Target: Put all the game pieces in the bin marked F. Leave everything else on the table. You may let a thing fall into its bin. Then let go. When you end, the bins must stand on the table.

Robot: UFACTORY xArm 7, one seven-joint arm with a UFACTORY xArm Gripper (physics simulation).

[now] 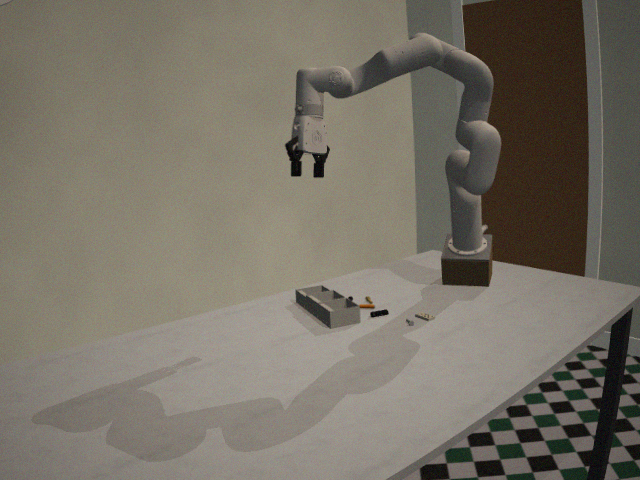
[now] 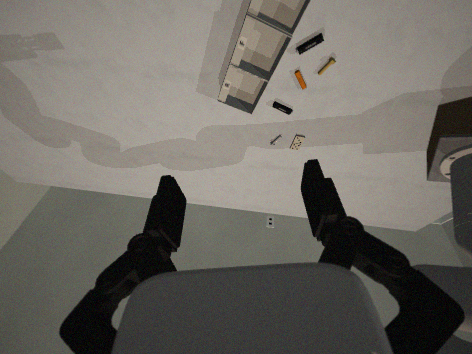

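Pixels of known places: gripper, fingertip midpoint: (image 1: 307, 177) (image 2: 239, 180); arm's base, origin of the base link: (image 1: 467, 246).
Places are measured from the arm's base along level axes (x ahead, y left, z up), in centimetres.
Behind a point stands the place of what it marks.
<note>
My gripper (image 1: 307, 175) {y -18.1, x 47.9, z 25.0 cm} (image 2: 239, 180) {y -18.1, x 47.9, z 25.0 cm} is open and empty, high above the table and the bins. A cream domino with dark dots (image 1: 424, 316) {y 10.6, x 34.7, z -11.1 cm} (image 2: 298, 142) {y 9.6, x 33.7, z -11.1 cm} lies flat on the table, beside a small grey bolt. Bin F (image 2: 241, 52) {y -13.2, x 50.5, z -7.6 cm} is the middle compartment of a grey three-part bin block (image 1: 319, 310) {y -9.8, x 53.1, z -9.0 cm}; its label is small and blurred. The block stands on the table. A small black piece (image 1: 379, 313) {y 0.1, x 40.8, z -10.9 cm} (image 2: 282, 107) {y -1.0, x 40.4, z -10.6 cm} lies between the bolt and the block's near end; its markings are too small to read.
The grey bolt (image 1: 409, 322) {y 10.9, x 41.1, z -10.8 cm} (image 2: 276, 139) {y 9.4, x 39.8, z -11.0 cm} lies by the domino. An orange piece (image 1: 367, 306) {y -7.1, x 38.1, z -11.1 cm} (image 2: 300, 79) {y -7.8, x 38.1, z -10.8 cm}, a brass-coloured bolt (image 1: 368, 299) {y -11.0, x 33.7, z -11.0 cm} (image 2: 326, 66) {y -10.8, x 33.8, z -10.9 cm} and a longer black piece (image 2: 310, 44) {y -14.6, x 38.2, z -10.4 cm} lie alongside the bins. The arm's base box (image 1: 465, 271) {y 2.7, x 4.9, z -6.7 cm} (image 2: 447, 117) {y -4.7, x 7.1, z -7.4 cm} stands farther off.
</note>
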